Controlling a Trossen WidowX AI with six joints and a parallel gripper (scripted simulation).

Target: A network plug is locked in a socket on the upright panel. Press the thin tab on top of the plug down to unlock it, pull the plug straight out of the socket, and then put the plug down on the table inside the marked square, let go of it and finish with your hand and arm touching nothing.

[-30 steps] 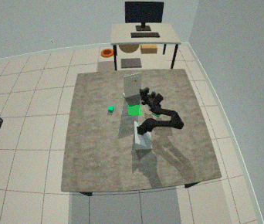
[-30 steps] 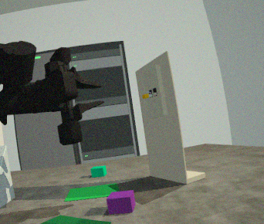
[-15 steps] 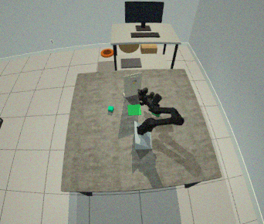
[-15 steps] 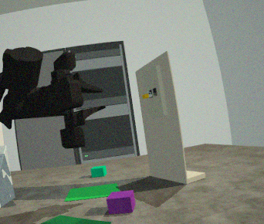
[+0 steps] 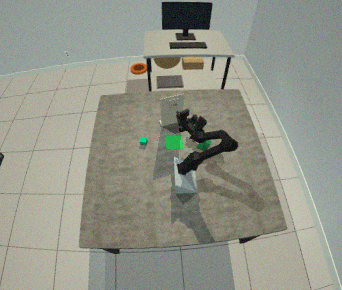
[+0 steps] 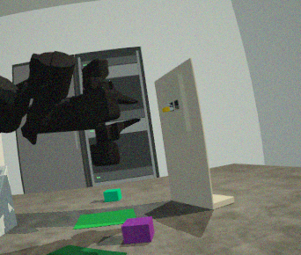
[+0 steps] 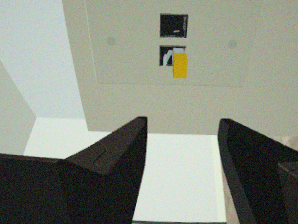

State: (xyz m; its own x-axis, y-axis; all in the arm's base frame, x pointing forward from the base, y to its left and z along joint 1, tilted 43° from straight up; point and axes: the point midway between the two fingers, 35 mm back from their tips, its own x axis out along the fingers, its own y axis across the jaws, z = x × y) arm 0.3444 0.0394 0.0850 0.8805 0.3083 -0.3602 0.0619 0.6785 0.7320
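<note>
My gripper tip is 70 mm short of the plug and 20 mm to the right of it. Also, from my gripper tip: cream panel (90 mm ahead, 20 mm to the left, 80 mm below); green square (90 mm behind, 20 mm to the left, 200 mm below); purple cube (40 mm behind, 140 mm to the right, 190 mm below).
</note>
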